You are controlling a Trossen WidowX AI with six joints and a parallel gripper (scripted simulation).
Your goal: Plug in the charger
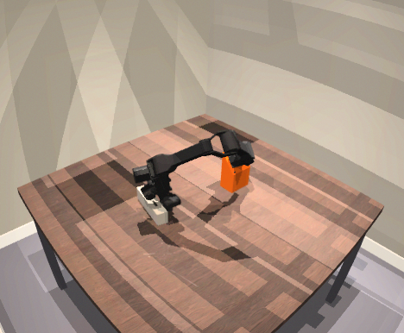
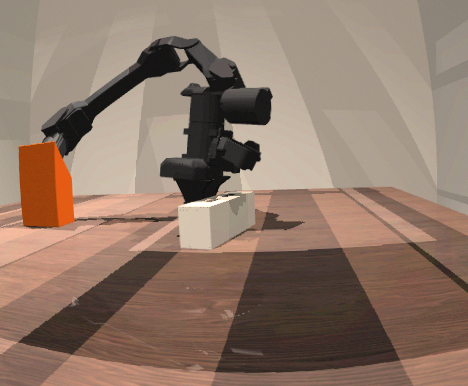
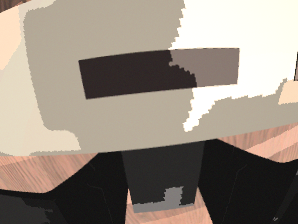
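The charger lies 20 mm ahead of my gripper tip and 10 mm above it.
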